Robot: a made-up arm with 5 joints.
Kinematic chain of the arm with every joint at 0, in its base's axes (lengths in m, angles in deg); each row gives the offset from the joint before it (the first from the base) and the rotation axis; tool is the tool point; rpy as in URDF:
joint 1: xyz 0 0 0.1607 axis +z
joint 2: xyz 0 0 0 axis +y
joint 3: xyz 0.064 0 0.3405 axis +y
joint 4: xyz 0.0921 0 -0.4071 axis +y
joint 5: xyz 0.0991 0 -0.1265 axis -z
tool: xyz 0 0 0 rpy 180 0 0
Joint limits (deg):
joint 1: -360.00..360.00
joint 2: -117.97..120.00
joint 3: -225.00..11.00
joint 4: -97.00..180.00
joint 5: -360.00..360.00
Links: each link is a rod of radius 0.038 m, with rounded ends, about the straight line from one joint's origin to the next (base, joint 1, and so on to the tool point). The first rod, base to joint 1, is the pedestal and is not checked.
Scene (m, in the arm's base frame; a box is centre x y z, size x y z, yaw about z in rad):
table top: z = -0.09
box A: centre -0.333 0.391 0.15 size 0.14 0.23 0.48 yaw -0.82
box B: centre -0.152 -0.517 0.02 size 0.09 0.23 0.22 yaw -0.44
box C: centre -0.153 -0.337 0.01 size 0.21 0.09 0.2 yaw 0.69
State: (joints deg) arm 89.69 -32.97 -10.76 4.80 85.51
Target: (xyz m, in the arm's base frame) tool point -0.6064 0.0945 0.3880
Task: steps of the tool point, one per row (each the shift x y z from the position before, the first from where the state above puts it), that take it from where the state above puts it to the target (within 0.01 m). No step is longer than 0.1 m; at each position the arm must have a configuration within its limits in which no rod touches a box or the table.
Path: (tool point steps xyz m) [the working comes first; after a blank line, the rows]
Joints at the target: 171.14 -1.25 -58.06 2.35 85.51
Straight joint move there: touches box A.

1: -0.0645 -0.0352 0.0530
2: -0.0490 -0.0511 0.0444
3: -0.0304 -0.0600 0.0352
4: -0.0111 -0.0616 0.0261
5: 0.0062 -0.0568 0.0175
6: -0.0343 0.0069 0.0365
7: -0.0485 0.0096 0.0293
8: -0.0616 0.0085 0.0183
9: -0.0725 0.0039 0.0042
10: -0.0799 -0.0039 -0.0123
11: -0.0826 -0.0137 -0.0301
12: -0.0802 -0.0250 -0.0487

